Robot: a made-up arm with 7 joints.
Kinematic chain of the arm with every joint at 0, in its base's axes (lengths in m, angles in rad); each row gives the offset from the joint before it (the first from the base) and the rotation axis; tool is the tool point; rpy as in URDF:
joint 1: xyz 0 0 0.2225 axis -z
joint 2: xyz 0 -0.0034 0.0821 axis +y
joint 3: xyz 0 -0.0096 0.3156 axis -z
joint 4: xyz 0 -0.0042 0.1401 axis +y
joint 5: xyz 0 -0.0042 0.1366 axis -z
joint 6: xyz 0 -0.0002 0.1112 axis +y
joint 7: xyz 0 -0.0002 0.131 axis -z
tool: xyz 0 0 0 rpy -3.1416 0 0
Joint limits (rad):
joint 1: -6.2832..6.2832
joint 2: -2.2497..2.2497
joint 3: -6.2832..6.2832
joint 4: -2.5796..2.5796
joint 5: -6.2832..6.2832
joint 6: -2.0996..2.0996
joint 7: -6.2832..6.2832
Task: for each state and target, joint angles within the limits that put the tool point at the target. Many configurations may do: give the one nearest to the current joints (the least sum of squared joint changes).
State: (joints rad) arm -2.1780 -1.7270 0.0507 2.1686 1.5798 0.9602 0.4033
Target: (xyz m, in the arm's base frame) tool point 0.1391 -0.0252 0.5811
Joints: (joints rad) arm -2.2798 -1.2463 -0.1037 2.4340 1.5040 0.7684 0.4033
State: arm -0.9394 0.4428 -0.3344 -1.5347 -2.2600 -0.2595 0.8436
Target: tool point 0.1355 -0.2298 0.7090
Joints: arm -1.0447 0.3952 -0.5795 -1.9819 -2.2191 -0.2347 0.8436
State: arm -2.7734 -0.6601 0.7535 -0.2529 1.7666 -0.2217 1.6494
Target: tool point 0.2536 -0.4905 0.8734
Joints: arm -2.3419 -0.6073 0.8552 -0.5893 1.7274 -0.3082 1.6494
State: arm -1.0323 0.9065 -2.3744 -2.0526 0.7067 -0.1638 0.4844
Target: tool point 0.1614 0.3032 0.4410
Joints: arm -1.4981 0.2782 -2.7092 -2.2134 0.6851 -0.1476 0.4844
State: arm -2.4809 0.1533 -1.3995 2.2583 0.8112 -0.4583 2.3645
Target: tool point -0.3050 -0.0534 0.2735
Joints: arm -2.6309 0.9924 -0.8921 2.4230 0.7830 -0.1883 2.3645
